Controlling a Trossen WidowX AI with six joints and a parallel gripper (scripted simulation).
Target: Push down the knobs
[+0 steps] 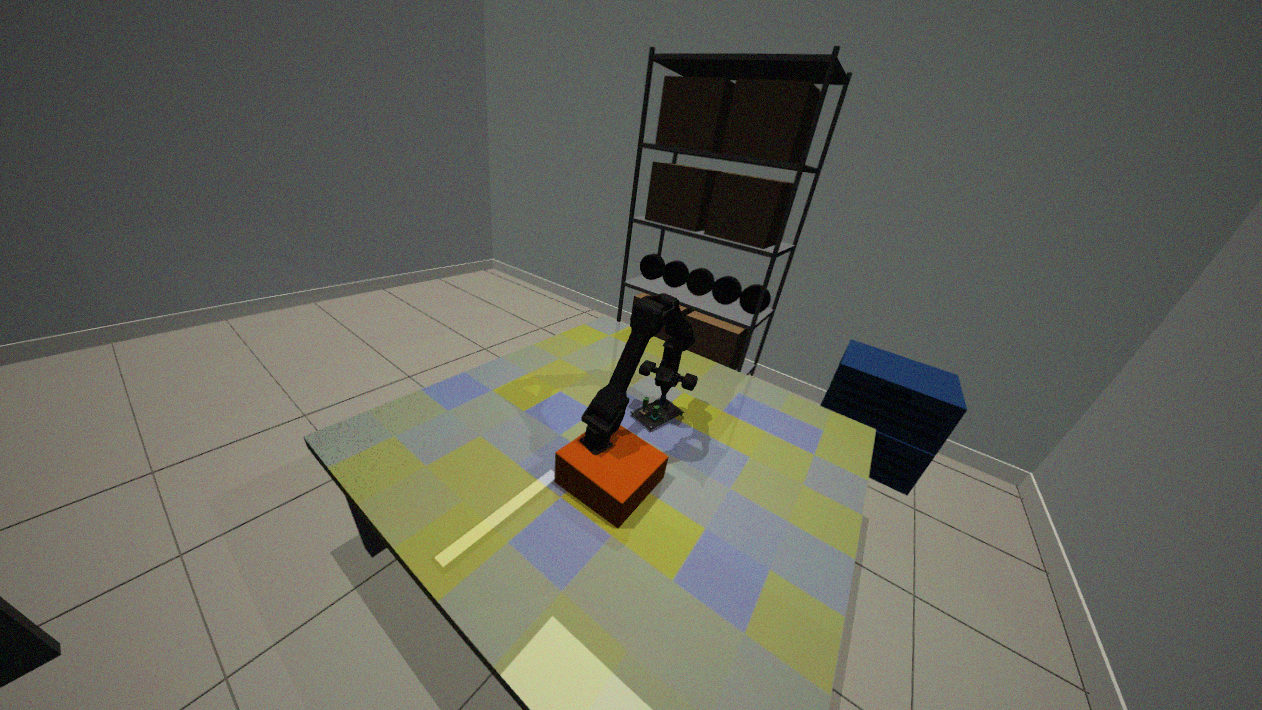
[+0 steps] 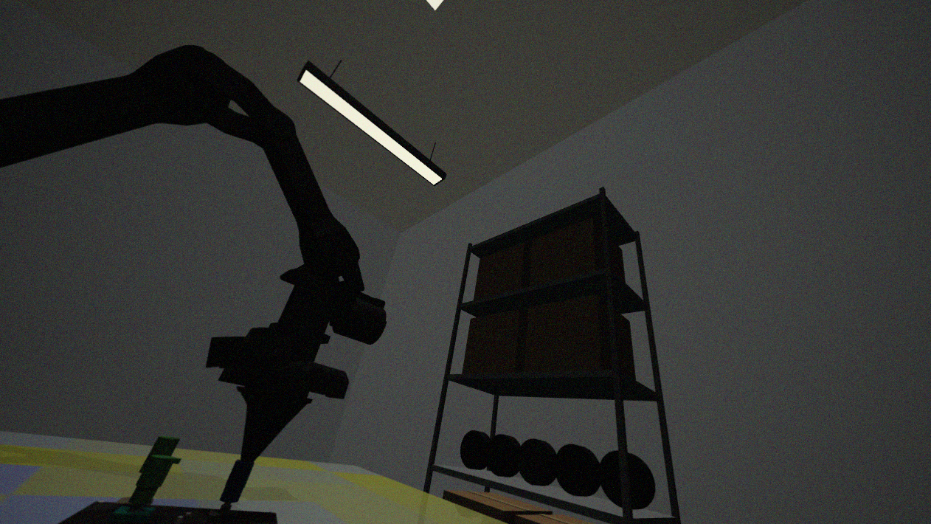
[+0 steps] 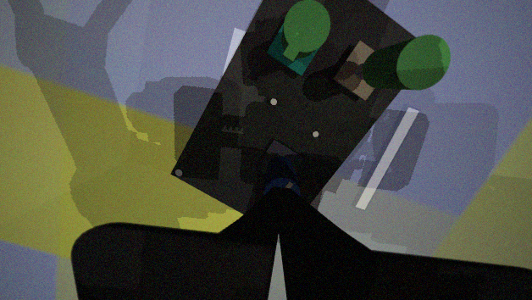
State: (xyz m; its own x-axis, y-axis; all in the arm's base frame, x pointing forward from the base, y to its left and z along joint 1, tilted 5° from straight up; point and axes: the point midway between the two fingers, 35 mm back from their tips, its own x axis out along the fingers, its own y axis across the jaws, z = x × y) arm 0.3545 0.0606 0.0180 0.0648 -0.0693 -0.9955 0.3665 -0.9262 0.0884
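My gripper tip is now 1 cm above the blue knob. The rest, counted from my gripper tip: green knob 7 cm behind, 3 cm to the right, 1 cm below.
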